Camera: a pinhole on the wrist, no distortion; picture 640 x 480 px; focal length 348.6 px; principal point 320.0 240.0 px. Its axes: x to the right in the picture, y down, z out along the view. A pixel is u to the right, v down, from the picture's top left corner.
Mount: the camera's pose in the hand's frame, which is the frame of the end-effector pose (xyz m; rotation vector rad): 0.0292 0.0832 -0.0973 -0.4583 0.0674 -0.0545
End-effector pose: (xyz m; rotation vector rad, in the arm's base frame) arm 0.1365 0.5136 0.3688 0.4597 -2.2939 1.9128
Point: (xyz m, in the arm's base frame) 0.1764 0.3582 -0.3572
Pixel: 136 432
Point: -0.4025 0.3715 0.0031
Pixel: 607 452
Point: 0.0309 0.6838 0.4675
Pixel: behind the camera
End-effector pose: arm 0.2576 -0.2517 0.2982 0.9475 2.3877 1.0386
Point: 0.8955 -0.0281 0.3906
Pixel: 97 298
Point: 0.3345 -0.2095 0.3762
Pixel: 104 160
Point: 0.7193 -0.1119 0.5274
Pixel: 38 413
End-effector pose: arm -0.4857 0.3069 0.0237 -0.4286 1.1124 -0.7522
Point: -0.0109 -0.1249 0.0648
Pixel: outside the picture
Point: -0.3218 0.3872 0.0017
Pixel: 243 131
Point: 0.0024 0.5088 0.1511
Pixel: 209 149
